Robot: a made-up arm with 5 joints.
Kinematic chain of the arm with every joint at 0, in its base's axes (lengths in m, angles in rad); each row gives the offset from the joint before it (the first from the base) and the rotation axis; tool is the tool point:
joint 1: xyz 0 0 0.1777 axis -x
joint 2: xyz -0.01 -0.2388 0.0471 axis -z
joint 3: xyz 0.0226 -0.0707 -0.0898 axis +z
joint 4: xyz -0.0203 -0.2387 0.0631 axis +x
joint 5: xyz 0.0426 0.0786 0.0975 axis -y
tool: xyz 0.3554 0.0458 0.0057
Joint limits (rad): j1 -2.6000..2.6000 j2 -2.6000..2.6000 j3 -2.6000..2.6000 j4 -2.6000..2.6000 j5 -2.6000..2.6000
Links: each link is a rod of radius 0.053 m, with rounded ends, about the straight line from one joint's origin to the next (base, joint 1, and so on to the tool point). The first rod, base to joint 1, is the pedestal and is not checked.
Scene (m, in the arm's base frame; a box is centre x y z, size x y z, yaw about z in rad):
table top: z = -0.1
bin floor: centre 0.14 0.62 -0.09 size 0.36 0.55 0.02 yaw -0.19
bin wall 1: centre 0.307 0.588 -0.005 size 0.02 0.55 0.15 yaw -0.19
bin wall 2: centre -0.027 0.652 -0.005 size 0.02 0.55 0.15 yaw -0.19
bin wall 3: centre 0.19 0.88 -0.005 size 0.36 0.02 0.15 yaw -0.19
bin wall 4: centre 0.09 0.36 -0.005 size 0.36 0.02 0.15 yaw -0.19
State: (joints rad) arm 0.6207 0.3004 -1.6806 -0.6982 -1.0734
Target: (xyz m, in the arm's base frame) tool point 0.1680 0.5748 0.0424
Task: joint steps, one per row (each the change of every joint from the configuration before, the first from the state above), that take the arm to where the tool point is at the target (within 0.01 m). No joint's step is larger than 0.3 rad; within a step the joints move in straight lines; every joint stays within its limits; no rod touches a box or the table.
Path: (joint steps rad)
1: 0.2474 -0.1041 0.0723 0.0666 0.2727
2: 0.2474 -0.1040 0.0724 0.0666 0.2727
3: 0.2474 -0.1041 0.0723 0.0665 0.2726
4: 0.2475 -0.1040 0.0724 0.0666 0.2727
5: 0.2474 -0.1041 0.0723 0.0666 0.2727
6: 0.2474 -0.1040 0.0723 0.0666 0.2727
7: 0.2474 -0.1041 0.0724 0.0666 0.2727
8: 0.2474 -0.1040 0.0723 0.0665 0.2726

